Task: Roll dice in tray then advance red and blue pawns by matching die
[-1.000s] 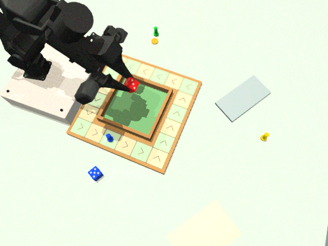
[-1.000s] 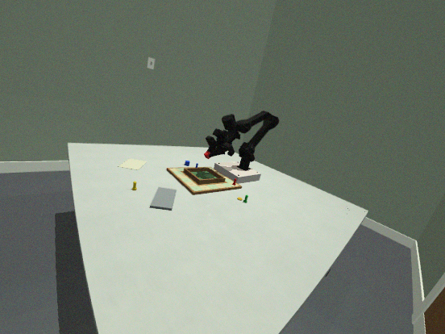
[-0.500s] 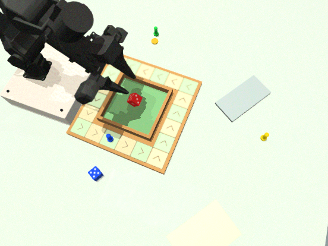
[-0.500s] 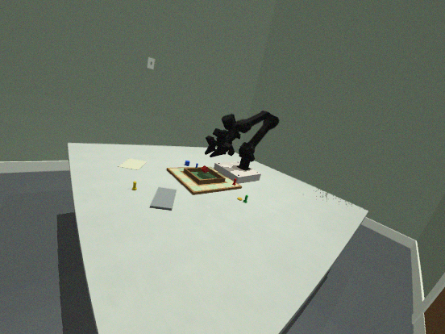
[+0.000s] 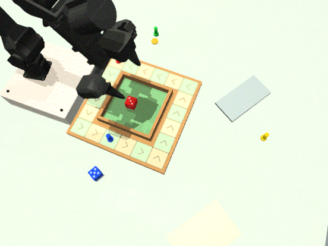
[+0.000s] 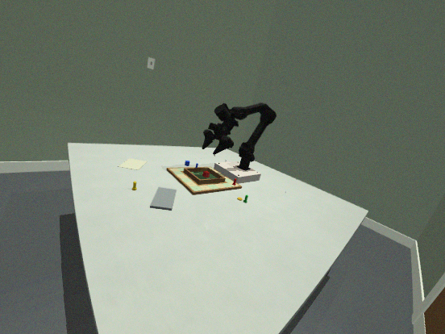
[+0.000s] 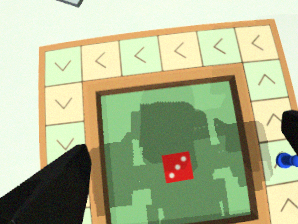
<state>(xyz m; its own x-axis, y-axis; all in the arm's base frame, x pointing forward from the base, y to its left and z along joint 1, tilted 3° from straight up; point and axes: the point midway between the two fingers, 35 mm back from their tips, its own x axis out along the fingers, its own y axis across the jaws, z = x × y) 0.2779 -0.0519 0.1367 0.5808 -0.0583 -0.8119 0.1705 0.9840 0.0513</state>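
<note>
Right now my gripper tip is 9 cm past the red pawn, 14 cm to the right of it and 12 cm above it. Also, from my gripper tip: blue pawn 5 cm behind, 10 cm to the right, 12 cm below; then orange piece 24 cm to the left, 15 cm below; then green tray 1 cm behind, 14 cm below.
</note>
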